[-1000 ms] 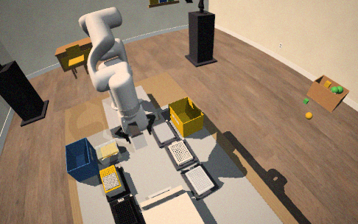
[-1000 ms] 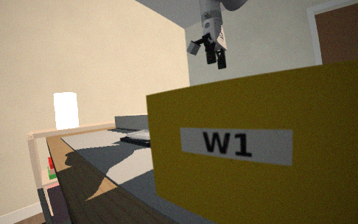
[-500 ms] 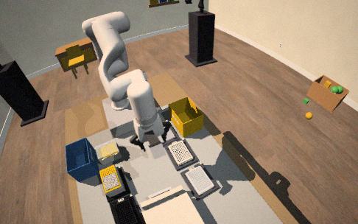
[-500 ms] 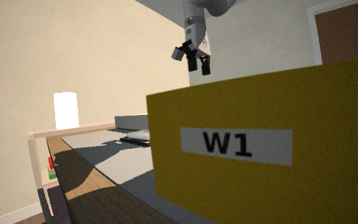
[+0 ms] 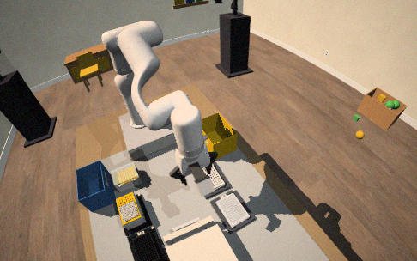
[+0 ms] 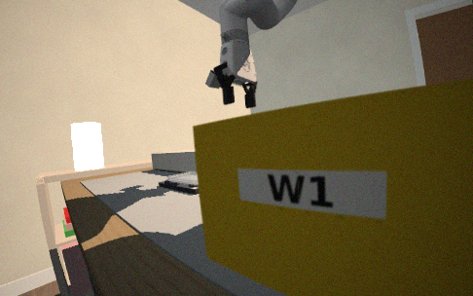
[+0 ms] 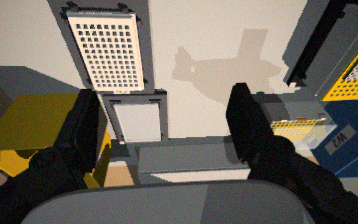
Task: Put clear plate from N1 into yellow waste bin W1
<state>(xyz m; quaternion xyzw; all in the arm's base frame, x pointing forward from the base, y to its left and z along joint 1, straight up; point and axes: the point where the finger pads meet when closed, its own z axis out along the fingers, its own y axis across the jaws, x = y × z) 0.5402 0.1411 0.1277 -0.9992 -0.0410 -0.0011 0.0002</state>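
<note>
Right now the clear plate is 100 mm ahead of my hand, 100 mm to the left of it and 190 mm below it. The rest, counted from my hand: black plate (120 mm ahead, 280 mm to the right, 190 mm below); then yellow-topped tip box (60 mm behind, 300 mm to the right, 150 mm below); then white plate (80 mm behind, 80 mm to the left, 190 mm below).
</note>
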